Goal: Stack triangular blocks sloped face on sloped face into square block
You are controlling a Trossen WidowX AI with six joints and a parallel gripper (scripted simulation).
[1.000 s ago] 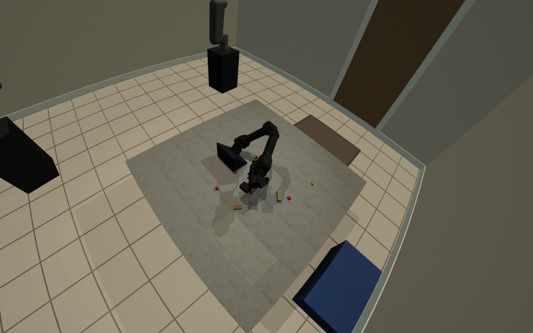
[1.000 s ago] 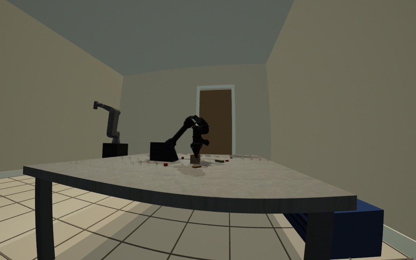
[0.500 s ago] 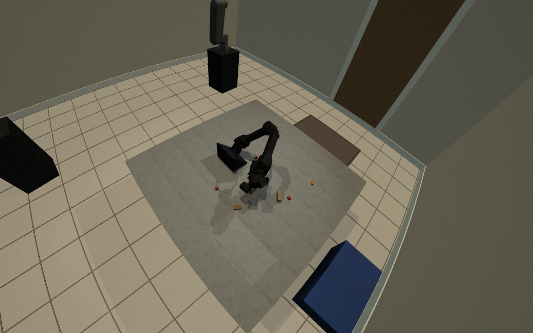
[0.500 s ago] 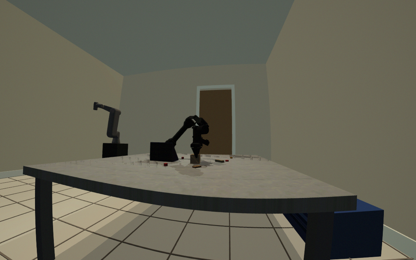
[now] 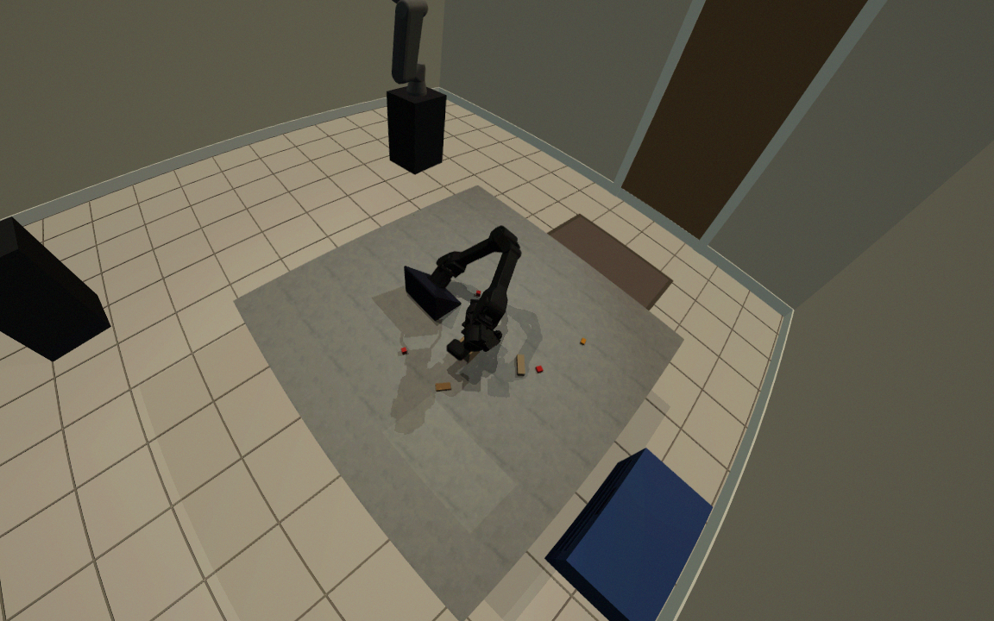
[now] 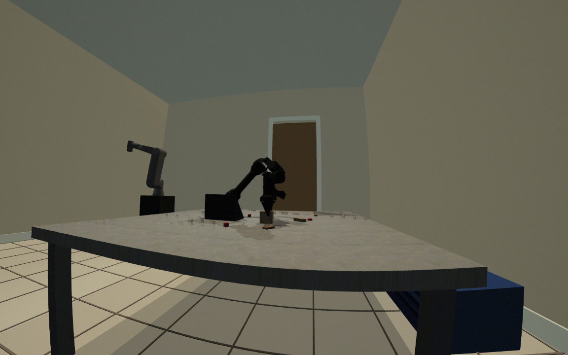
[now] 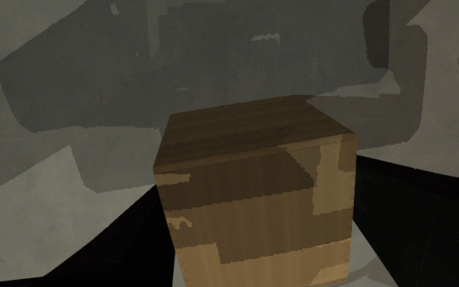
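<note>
Right now the wooden triangular block is 1 cm above my gripper tip. From my gripper tip the other things lie so: orange piece (33 cm to the left, 28 cm ahead, 3 cm below).
</note>
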